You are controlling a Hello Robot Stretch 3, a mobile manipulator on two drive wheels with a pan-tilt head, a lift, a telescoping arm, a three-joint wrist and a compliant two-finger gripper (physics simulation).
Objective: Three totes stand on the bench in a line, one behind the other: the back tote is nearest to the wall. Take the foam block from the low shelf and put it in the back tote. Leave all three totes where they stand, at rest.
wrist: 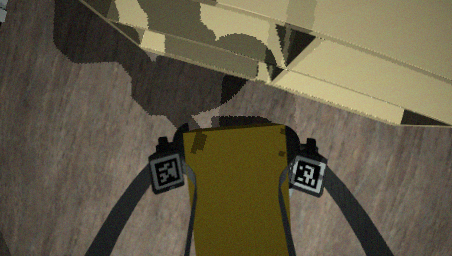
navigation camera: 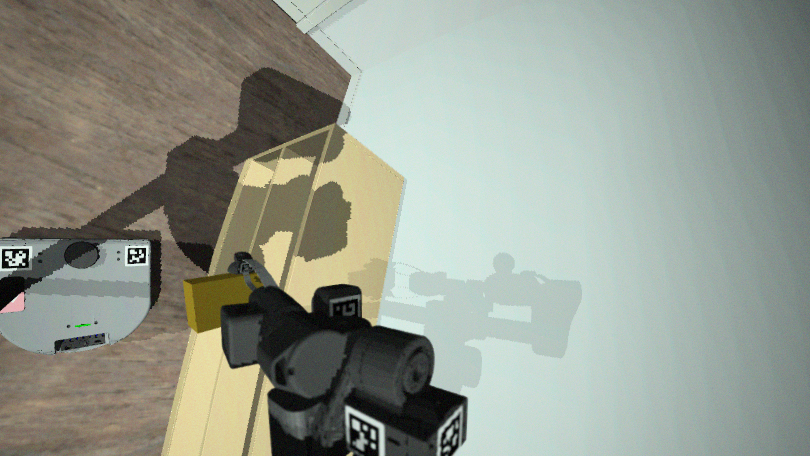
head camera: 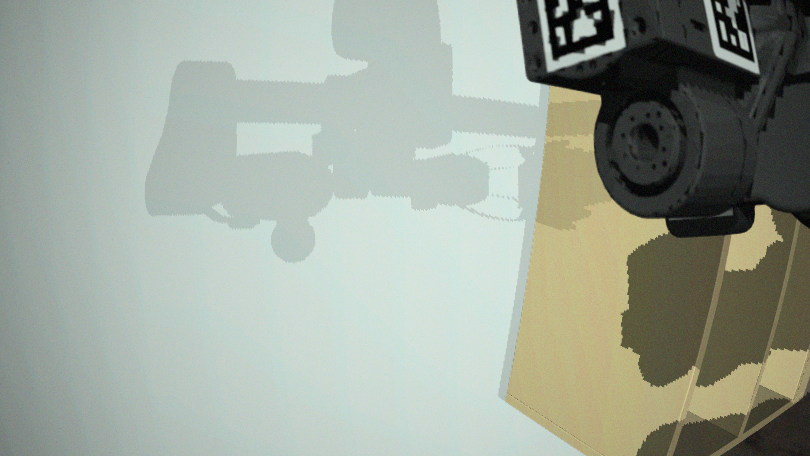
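Pixels of known places: gripper, fingertip midpoint: [wrist: 236,142] [navigation camera: 239,291]; robot's base, link origin: [navigation camera: 82,253].
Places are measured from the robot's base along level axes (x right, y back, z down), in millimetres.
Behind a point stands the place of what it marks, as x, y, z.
The yellow foam block [navigation camera: 208,303] @[125, 23, -866] [wrist: 239,200] @[156, 24, -866] is held between the two fingertips of my gripper [wrist: 236,142] @[186, 23, -814], which is shut on it. In the navigation camera, the block hangs at the open, floor-side edge of the pale wooden shelf unit [navigation camera: 371,220] @[698, -118, -610] [head camera: 566,339] @[723, -166, -610] [wrist: 380,30] @[369, 288, -610], with one fingertip showing beside it. In the wrist view, floor shows around the block, and the shelf unit lies beyond it. In the head camera, the wrist joints are at the upper right, and the fingers and block do not show. The three totes and the bench do not show in these views.
The pale wall [head camera: 255,339] @[878, -124, -1060] [navigation camera: 623,169] @[914, -247, -1329] runs along the far side of the shelf unit. My grey base [navigation camera: 119,311] @[86, 164, -160] stands on the wooden floor [navigation camera: 85,113] @[-21, -448, 0] [wrist: 75,150] @[56, -754, -1] at the left of the navigation view. Shadows of the arm fall on the wall, shelf unit and floor.
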